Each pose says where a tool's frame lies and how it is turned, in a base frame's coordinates. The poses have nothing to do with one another.
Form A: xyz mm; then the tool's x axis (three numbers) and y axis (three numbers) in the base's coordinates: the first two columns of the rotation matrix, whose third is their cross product.
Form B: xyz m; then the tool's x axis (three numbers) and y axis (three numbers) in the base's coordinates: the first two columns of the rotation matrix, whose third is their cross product. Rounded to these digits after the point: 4 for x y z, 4 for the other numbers.
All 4 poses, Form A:
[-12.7, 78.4, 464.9, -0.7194, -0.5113, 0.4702, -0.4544, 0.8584, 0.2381]
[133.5, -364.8, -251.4, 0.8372, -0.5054, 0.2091, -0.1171, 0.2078, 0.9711]
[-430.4, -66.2, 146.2, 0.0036, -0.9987, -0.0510, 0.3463, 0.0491, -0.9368]
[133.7, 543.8, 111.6, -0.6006, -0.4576, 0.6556, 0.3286, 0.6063, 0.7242]
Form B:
[-0.0127, 0.0784, 0.4649, -0.7194, -0.5113, 0.4702, -0.4544, 0.8584, 0.2381]
[0.1335, -0.3648, -0.2514, 0.8372, -0.5054, 0.2091, -0.1171, 0.2078, 0.9711]
[-0.4304, -0.0662, 0.1462, 0.0036, -0.9987, -0.0510, 0.3463, 0.0491, -0.9368]
[0.1337, 0.5438, 0.1116, -0.6006, -0.4576, 0.6556, 0.3286, 0.6063, 0.7242]

